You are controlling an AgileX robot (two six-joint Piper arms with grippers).
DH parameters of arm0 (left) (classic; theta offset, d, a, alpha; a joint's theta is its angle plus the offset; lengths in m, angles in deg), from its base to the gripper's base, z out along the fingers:
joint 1: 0 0.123 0 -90
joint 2: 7.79 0 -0.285 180
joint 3: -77.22 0 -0.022 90
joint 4: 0 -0.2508 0 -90
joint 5: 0 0 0.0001 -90
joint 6: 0 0.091 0 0
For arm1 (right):
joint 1: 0 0.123 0 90
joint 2: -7.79 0 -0.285 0
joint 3: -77.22 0 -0.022 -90
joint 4: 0 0.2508 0 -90
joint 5: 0 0 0.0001 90
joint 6: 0 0.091 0 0
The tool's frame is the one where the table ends.
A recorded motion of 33 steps. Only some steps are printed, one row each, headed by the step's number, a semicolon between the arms.
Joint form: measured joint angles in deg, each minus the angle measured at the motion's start. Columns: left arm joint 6, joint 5, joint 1, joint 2, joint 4, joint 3; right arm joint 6, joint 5, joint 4, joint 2, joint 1, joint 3.
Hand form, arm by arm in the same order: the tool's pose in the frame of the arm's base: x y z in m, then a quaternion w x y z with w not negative. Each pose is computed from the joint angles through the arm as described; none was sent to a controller.
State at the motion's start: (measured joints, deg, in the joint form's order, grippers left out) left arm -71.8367 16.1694 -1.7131 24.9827 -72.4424 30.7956; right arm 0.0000 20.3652 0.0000 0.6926 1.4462 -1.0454
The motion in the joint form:
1: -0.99 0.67 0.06 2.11 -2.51 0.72; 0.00 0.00 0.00 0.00 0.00 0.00
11: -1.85 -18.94 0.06 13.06 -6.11 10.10; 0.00 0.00 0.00 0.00 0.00 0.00
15: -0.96 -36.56 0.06 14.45 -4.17 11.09; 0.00 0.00 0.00 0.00 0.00 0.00
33: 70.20 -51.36 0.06 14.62 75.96 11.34; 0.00 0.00 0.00 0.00 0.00 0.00
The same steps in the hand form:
1: 0.0941 -0.0281 0.3697 0.77948 0.12793 0.60685 -0.08823; 0.0529 0.0013 0.1757 0.60366 -0.01006 0.79714 0.00762
11: 0.1371 0.0005 0.3950 0.74970 0.01972 0.66047 0.03660; 0.0529 0.0013 0.1757 0.60366 -0.01006 0.79714 0.00762
15: 0.1386 0.0269 0.3902 0.71034 -0.09681 0.68550 0.12703; 0.0529 0.0013 0.1757 0.60366 -0.01006 0.79714 0.00762
33: 0.1332 -0.0071 0.3452 0.51626 -0.01219 0.85527 -0.04295; 0.0529 0.0013 0.1757 0.60366 -0.01006 0.79714 0.00762

